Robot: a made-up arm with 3 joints. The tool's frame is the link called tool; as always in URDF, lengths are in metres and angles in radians. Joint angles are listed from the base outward.
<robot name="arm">
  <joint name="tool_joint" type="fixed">
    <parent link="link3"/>
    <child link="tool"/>
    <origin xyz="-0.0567 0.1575 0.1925" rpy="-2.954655 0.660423 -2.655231"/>
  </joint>
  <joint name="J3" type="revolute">
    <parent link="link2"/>
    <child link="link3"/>
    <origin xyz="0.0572 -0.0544 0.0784"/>
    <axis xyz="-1 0 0"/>
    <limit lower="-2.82" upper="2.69"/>
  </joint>
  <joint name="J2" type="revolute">
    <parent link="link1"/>
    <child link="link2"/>
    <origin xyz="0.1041 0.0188 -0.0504"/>
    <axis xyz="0 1 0"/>
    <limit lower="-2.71" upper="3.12"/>
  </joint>
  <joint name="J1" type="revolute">
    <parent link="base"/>
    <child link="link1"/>
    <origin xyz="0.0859 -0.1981 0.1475"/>
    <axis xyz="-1 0 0"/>
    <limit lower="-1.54" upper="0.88"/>
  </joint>
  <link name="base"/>
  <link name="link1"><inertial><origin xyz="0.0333 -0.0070 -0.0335"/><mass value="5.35"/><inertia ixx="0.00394" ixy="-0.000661" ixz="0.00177" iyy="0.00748" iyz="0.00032" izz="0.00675"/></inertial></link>
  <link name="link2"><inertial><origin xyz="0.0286 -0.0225 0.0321"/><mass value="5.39"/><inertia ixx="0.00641" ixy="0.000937" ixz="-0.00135" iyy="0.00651" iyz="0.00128" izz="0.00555"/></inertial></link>
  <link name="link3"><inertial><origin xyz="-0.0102 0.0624 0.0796"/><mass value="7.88"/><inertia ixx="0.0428" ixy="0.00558" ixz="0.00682" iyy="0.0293" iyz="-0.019" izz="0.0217"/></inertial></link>
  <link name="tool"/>
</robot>
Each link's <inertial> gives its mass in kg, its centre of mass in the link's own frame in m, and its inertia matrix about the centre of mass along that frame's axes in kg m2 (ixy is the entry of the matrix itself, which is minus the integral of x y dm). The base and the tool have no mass. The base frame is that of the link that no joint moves.
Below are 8 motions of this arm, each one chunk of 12 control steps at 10 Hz.
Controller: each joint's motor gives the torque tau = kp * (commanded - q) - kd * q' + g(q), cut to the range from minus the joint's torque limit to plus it. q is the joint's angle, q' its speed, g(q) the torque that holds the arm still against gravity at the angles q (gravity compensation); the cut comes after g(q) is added. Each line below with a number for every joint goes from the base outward.
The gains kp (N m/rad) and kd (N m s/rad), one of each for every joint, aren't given. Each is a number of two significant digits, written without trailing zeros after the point. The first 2 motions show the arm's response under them.
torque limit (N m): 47 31 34
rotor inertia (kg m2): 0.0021 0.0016 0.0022
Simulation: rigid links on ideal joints. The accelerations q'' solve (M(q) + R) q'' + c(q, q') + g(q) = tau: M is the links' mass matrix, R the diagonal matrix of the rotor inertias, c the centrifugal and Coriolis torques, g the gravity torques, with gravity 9.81 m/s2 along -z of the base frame. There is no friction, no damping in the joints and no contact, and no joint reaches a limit. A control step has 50 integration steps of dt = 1/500 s. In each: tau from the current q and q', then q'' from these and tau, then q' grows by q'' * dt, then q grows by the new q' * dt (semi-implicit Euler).
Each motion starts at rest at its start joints. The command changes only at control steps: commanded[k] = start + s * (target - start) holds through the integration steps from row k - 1 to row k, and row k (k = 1, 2, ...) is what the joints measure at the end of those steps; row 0 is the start. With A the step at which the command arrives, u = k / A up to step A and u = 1 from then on. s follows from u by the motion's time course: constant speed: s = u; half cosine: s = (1 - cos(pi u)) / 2; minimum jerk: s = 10 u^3 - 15 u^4 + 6 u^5; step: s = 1 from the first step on.
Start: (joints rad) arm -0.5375 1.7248 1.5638
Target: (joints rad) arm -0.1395 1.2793 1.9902
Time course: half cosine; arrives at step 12
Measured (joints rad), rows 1 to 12:
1: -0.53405 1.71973 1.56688
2: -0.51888 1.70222 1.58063
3: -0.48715 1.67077 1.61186
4: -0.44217 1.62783 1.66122
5: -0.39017 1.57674 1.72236
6: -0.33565 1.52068 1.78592
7: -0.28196 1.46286 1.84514
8: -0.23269 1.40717 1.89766
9: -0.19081 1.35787 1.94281
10: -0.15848 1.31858 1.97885
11: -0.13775 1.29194 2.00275
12: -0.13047 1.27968 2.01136
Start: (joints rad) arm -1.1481 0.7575 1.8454
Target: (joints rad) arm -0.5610 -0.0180 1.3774
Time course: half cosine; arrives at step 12
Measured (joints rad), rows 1 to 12:
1: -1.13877 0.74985 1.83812
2: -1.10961 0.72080 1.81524
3: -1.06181 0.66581 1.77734
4: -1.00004 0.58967 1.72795
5: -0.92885 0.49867 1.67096
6: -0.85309 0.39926 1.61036
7: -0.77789 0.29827 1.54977
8: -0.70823 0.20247 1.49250
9: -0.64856 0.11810 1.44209
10: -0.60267 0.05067 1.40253
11: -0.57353 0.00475 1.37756
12: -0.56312 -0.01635 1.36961
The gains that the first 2 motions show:
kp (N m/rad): 31 20 13
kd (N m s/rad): 1.4 1.6 0.48
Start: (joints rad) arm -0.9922 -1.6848 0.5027
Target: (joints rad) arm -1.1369 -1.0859 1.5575
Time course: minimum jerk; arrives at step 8
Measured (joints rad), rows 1 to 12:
1: -0.99258 -1.68151 0.50937
2: -0.99736 -1.65832 0.55772
3: -1.02014 -1.58842 0.70096
4: -1.07496 -1.45199 0.95657
5: -1.13997 -1.28132 1.27636
6: -1.13612 -1.15957 1.55752
7: -1.11086 -1.08880 1.70604
8: -1.11352 -1.06685 1.69587
9: -1.13003 -1.07365 1.58612
10: -1.14640 -1.08817 1.48941
11: -1.15061 -1.09680 1.47350
12: -1.14307 -1.09387 1.52475

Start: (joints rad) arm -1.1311 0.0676 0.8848
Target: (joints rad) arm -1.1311 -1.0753 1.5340
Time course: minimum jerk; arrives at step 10
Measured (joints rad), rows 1 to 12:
1: -1.13188 0.06160 0.88848
2: -1.13526 0.02247 0.91212
3: -1.13807 -0.07792 0.97157
4: -1.13634 -0.24229 1.06934
5: -1.12988 -0.44607 1.19608
6: -1.12227 -0.65381 1.33488
7: -1.11858 -0.83441 1.46048
8: -1.12099 -0.96772 1.54435
9: -1.12581 -1.04411 1.57030
10: -1.12975 -1.07074 1.55040
11: -1.13291 -1.07641 1.52088
12: -1.13473 -1.07818 1.51026

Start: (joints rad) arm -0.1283 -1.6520 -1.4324
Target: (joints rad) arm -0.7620 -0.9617 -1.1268
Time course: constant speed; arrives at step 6
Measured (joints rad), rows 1 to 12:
1: -0.23515 -1.57468 -1.41131
2: -0.35021 -1.48117 -1.33909
3: -0.45490 -1.38011 -1.24714
4: -0.55194 -1.26727 -1.17242
5: -0.64815 -1.14115 -1.12477
6: -0.74882 -1.00787 -1.09004
7: -0.75126 -0.92919 -1.13565
8: -0.75712 -0.89714 -1.15945
9: -0.76250 -0.90983 -1.15377
10: -0.76340 -0.94327 -1.13268
11: -0.76227 -0.97211 -1.11390
12: -0.76174 -0.98409 -1.10941

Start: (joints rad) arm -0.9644 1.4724 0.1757
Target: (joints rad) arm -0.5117 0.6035 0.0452
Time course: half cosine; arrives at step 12
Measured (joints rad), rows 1 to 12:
1: -0.95744 1.46601 0.17688
2: -0.93383 1.44035 0.17719
3: -0.89394 1.38732 0.16841
4: -0.84373 1.30715 0.14557
5: -0.78837 1.20523 0.11334
6: -0.73232 1.08923 0.08218
7: -0.67838 0.96747 0.06039
8: -0.62757 0.84909 0.04919
9: -0.58202 0.74390 0.04520
10: -0.54535 0.66045 0.04509
11: -0.52112 0.60455 0.04695
12: -0.51195 0.57926 0.04981

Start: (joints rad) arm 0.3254 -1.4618 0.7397
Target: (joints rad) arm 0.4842 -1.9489 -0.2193
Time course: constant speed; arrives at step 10
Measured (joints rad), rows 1 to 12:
1: 0.33594 -1.47912 0.70100
2: 0.35256 -1.52293 0.59195
3: 0.36801 -1.57960 0.44256
4: 0.38693 -1.63777 0.30610
5: 0.40730 -1.69391 0.21032
6: 0.42326 -1.74552 0.14135
7: 0.43556 -1.79160 0.06941
8: 0.44877 -1.83509 -0.02185
9: 0.46551 -1.88048 -0.12824
10: 0.48452 -1.92992 -0.23631
11: 0.50445 -1.97016 -0.29641
12: 0.50536 -1.98629 -0.28678

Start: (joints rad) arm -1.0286 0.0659 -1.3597
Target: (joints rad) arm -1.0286 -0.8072 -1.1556
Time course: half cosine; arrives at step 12
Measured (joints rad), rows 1 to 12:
1: -1.02981 0.06131 -1.35787
2: -1.03265 0.04002 -1.35193
3: -1.03502 -0.00968 -1.34005
4: -1.03463 -0.09083 -1.31923
5: -1.03050 -0.19754 -1.28801
6: -1.02381 -0.31912 -1.24915
7: -1.01761 -0.44431 -1.20947
8: -1.01528 -0.56340 -1.17691
9: -1.01834 -0.66855 -1.15697
10: -1.02538 -0.75333 -1.15006
11: -1.03293 -0.81233 -1.15168
12: -1.03768 -0.84131 -1.15601

